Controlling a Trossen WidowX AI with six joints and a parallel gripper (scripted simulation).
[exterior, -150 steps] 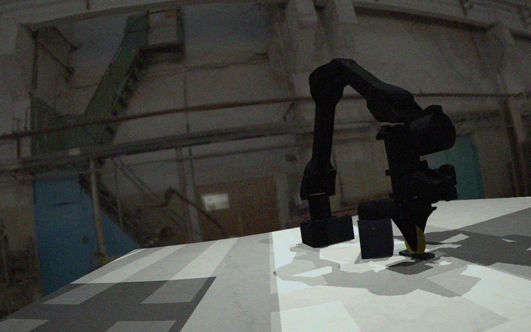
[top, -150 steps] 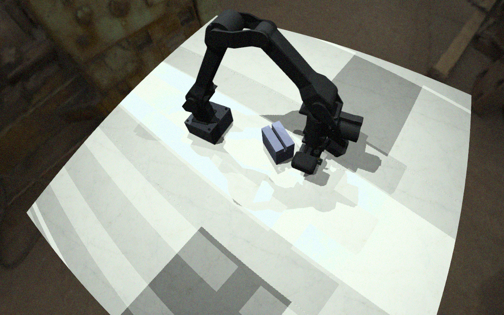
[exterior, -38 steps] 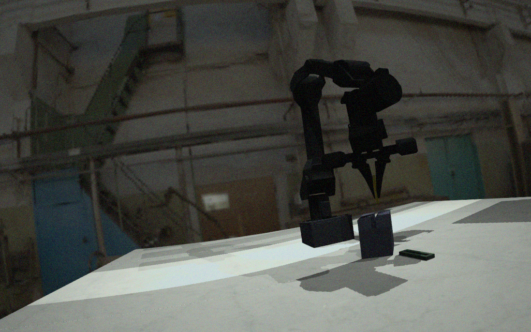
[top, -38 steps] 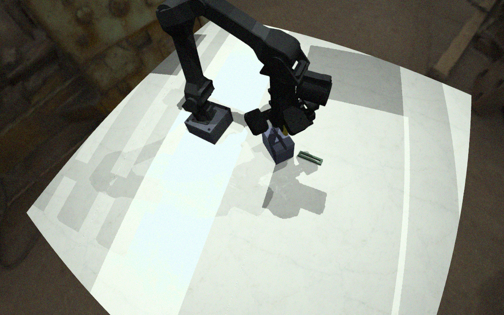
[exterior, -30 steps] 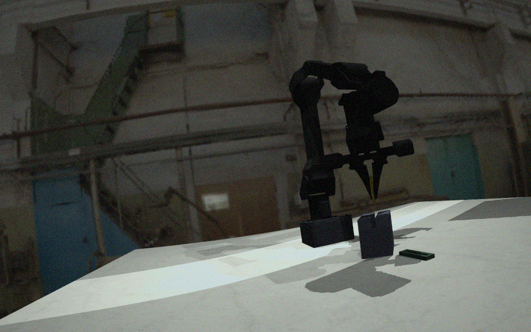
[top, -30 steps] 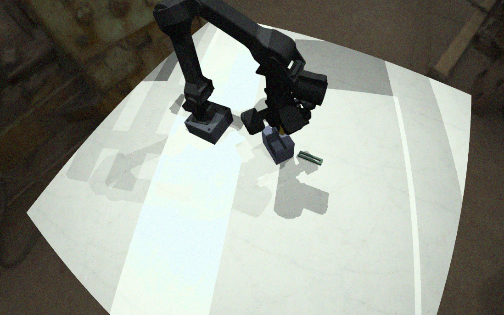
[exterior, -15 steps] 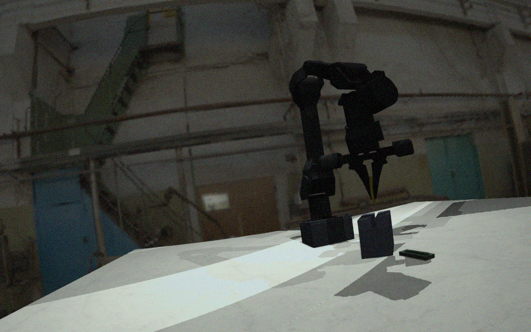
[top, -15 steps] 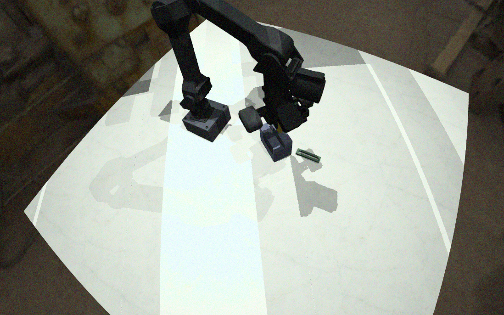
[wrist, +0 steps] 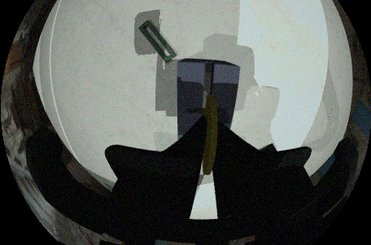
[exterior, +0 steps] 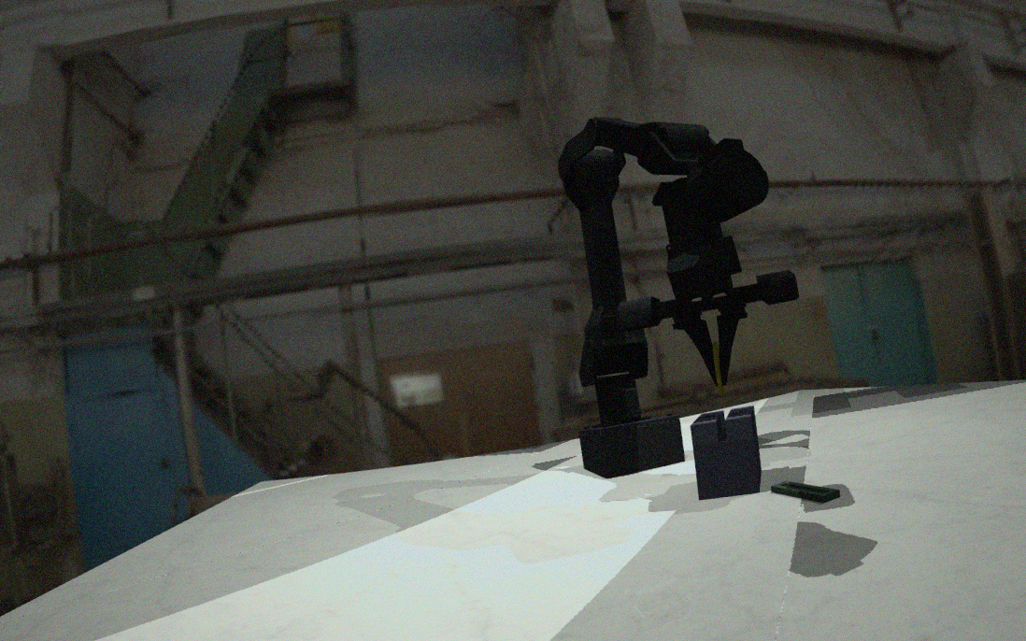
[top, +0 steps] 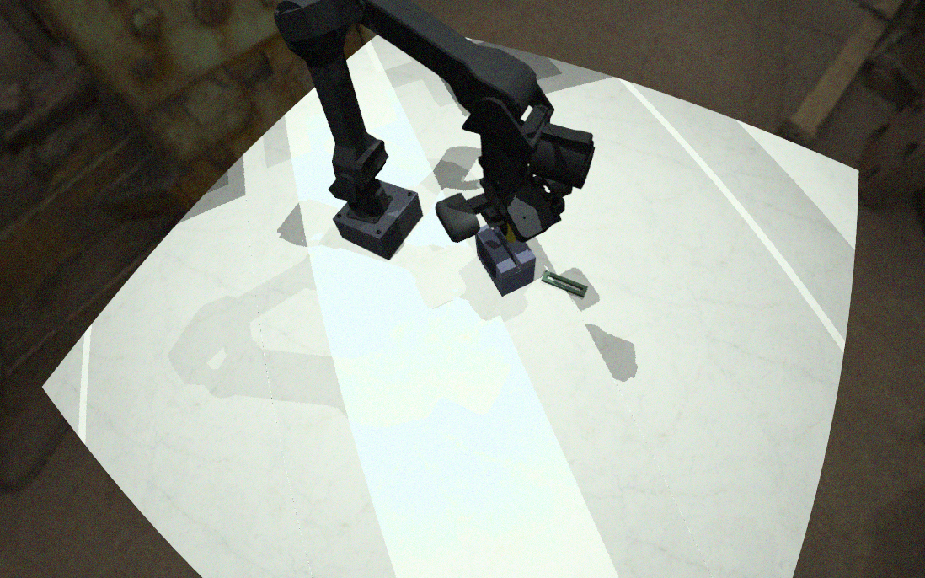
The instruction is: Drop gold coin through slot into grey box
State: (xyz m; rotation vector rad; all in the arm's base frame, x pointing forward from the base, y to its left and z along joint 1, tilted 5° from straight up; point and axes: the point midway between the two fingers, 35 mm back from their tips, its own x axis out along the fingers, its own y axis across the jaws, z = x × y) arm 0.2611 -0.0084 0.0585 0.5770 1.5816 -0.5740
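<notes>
The gold coin is 2 cm above my gripper tip.
</notes>
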